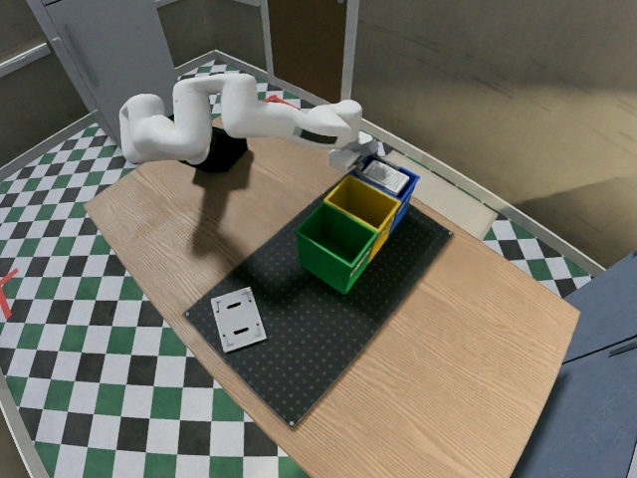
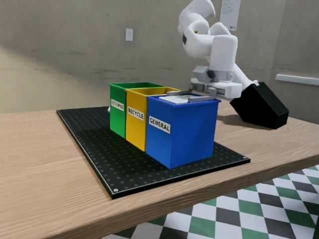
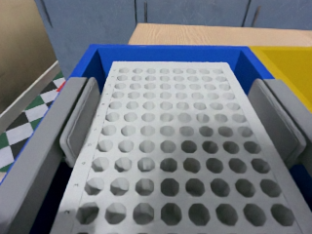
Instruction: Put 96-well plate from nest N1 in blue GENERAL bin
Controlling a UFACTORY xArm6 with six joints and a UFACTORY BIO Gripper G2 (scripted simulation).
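Right now the white 96-well plate is 1 cm below my hand. Round my hand: green returns bin (1 cm ahead, 26 cm to the right, 9 cm below); then blue general bin (9 cm below); then yellow recycle bin (1 cm ahead, 13 cm to the right, 9 cm below).
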